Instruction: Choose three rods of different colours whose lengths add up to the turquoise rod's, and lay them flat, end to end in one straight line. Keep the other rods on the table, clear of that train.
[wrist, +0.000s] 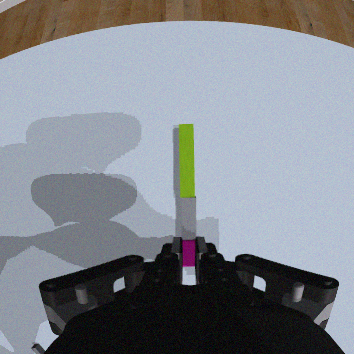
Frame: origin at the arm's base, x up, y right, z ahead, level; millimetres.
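Seen in the pictures: gripper, fingertip midpoint: (188, 248).
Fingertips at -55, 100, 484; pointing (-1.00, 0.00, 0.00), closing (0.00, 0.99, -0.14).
Note:
A point is followed by its place in that frame, as x, y, z.
A lime green rod (186, 160) @[-47, 108, 548] lies flat, pointing away up the middle of the wrist view. A grey rod (187, 215) @[-47, 103, 511] lies in line with it, its far end meeting the green rod's near end. A magenta rod (188, 252) @[-47, 100, 484] is at the grey rod's near end, in the same line. My gripper (188, 248) @[-55, 100, 484] is shut on the magenta rod, one finger on each side, low at the table. Whether the magenta rod touches the grey one is hard to tell at the fingertips. The turquoise rod does not show in this view.
The pale round table top (280, 125) @[-57, 185, 565] spreads around the rods, with its curved far edge near the top and a wooden floor (180, 10) beyond. Shadows of the arm fall on the table at the left. A small dark piece (37, 347) @[-51, -93, 362] shows at the lower left, unclear.

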